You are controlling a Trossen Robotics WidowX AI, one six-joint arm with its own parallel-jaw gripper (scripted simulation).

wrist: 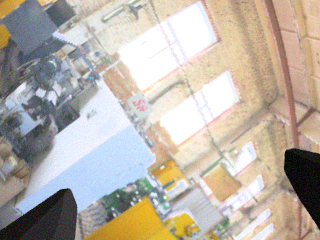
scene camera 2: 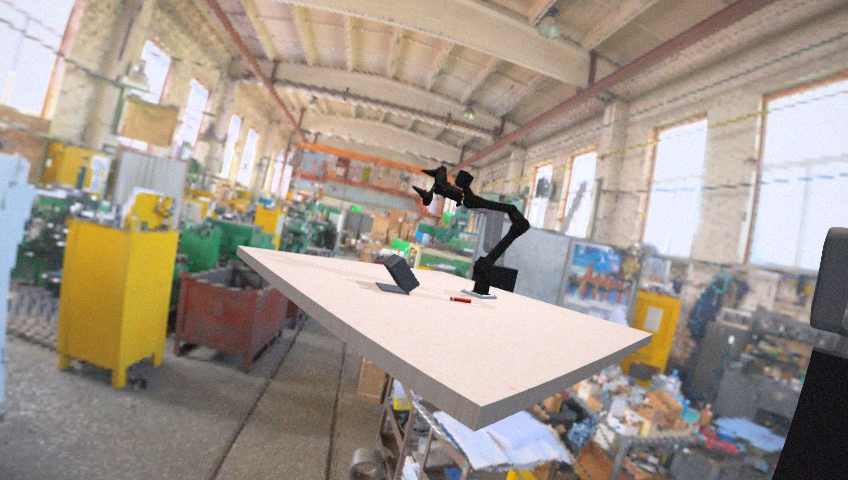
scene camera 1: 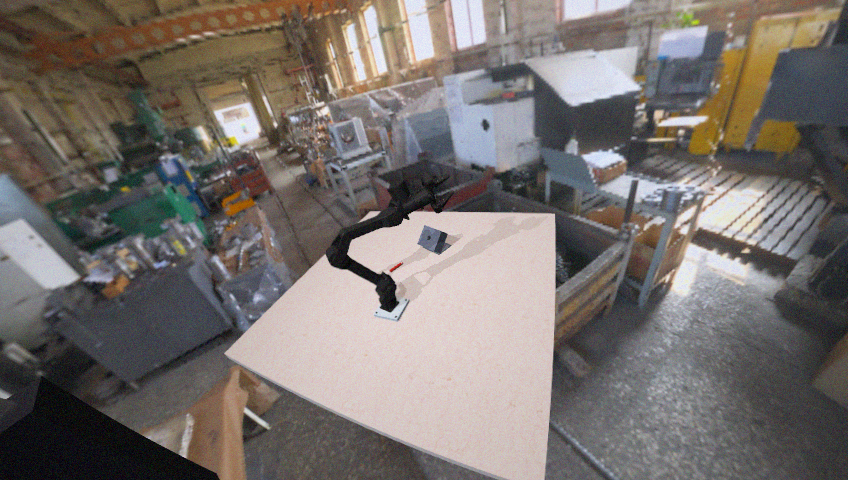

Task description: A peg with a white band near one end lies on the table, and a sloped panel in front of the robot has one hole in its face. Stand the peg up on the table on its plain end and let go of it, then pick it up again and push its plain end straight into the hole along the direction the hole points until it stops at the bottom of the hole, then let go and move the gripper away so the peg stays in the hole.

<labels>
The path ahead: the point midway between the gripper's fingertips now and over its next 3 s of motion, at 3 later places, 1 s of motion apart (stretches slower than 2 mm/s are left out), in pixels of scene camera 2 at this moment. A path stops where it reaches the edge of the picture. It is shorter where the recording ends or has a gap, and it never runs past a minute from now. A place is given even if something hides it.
My gripper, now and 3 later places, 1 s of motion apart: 416, 178; 406, 219; 441, 270; 456, 285
</labels>
